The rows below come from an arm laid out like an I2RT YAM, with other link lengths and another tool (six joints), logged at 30 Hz.
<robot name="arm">
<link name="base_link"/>
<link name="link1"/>
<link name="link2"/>
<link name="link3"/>
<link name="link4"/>
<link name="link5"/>
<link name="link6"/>
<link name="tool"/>
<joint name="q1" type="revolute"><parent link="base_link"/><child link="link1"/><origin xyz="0.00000 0.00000 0.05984"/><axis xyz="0 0 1"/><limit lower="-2.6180" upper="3.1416"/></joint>
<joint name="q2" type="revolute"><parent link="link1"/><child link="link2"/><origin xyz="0.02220 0.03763 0.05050"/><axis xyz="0 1 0"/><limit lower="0.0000" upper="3.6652"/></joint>
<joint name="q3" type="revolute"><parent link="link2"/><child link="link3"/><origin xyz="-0.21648 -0.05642 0.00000"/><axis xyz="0 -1 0"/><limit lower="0.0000" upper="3.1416"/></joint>
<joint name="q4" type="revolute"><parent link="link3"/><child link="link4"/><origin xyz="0.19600 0.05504 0.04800"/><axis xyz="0 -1 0"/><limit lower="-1.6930" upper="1.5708"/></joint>
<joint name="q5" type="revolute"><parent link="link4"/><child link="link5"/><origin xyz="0.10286 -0.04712 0.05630"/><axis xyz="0 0 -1"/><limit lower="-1.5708" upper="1.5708"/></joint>
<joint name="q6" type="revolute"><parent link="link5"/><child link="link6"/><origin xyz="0.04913 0.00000 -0.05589"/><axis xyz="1 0 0"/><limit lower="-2.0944" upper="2.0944"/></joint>
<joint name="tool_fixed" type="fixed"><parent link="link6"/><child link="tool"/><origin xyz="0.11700 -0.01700 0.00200" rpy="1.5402 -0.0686 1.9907"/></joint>
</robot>
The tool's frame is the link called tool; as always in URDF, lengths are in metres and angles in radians.
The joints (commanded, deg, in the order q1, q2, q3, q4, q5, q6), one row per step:
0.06, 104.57, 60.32, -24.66, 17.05, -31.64
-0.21, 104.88, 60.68, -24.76, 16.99, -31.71
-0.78, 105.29, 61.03, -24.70, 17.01, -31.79
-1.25, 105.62, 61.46, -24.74, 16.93, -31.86
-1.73, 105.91, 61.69, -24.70, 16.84, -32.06
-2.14, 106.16, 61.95, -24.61, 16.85, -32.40
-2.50, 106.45, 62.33, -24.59, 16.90, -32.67
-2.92, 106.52, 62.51, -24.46, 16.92, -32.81
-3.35, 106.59, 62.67, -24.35, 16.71, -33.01
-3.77, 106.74, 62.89, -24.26, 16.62, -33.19
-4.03, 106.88, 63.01, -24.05, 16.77, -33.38
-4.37, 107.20, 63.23, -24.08, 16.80, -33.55
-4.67, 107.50, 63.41, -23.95, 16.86, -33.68
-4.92, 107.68, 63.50, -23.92, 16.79, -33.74
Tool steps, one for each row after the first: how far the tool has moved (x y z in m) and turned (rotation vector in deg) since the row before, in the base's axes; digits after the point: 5 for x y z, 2 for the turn. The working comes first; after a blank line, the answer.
Tool pose at each row, in the base's axes (x y z in m, rotation vector in deg; the steps are taken from these numbers as rounded here):
0.35366, -0.07204, -0.01904, 90.96, 147.24, 13.95
0.35438, -0.07354, -0.01934, 91.24, 147.14, 13.93
0.35503, -0.07712, -0.01990, 91.86, 146.71, 13.80
0.35606, -0.07984, -0.01990, 92.33, 146.36, 13.87
0.35633, -0.08257, -0.02050, 92.71, 146.19, 13.81
0.35715, -0.08513, -0.02053, 92.80, 146.06, 13.63
0.35831, -0.08754, -0.02030, 92.91, 145.88, 13.45
0.35912, -0.09026, -0.01958, 93.15, 145.45, 13.47
0.35983, -0.09243, -0.01921, 93.33, 145.23, 13.72
0.36056, -0.09488, -0.01895, 93.55, 144.95, 13.79
0.36133, -0.09698, -0.01865, 93.59, 144.67, 13.59
0.36122, -0.09920, -0.01952, 93.91, 144.61, 13.33
0.36160, -0.10131, -0.02014, 94.14, 144.42, 13.15
0.36145, -0.10271, -0.02080, 94.41, 144.34, 13.15

0.00072, -0.00150, -0.00030, 0.03, 0.07, -0.19
0.00065, -0.00358, -0.00056, -0.05, 0.02, -0.50
0.00103, -0.00272, 0.00000, 0.05, -0.05, -0.38
0.00027, -0.00273, -0.00060, 0.02, 0.08, -0.27
0.00082, -0.00256, -0.00003, -0.13, 0.00, -0.11
0.00116, -0.00241, 0.00023, -0.14, -0.02, -0.14
0.00081, -0.00272, 0.00072, -0.08, -0.20, -0.30
0.00071, -0.00217, 0.00037, 0.12, -0.14, -0.17
0.00073, -0.00245, 0.00026, 0.00, -0.11, -0.23
0.00077, -0.00210, 0.00030, -0.21, -0.12, -0.15
-0.00011, -0.00222, -0.00087, -0.07, 0.19, -0.20
0.00038, -0.00211, -0.00062, -0.11, 0.03, -0.21
-0.00015, -0.00140, -0.00066, 0.06, 0.07, -0.17

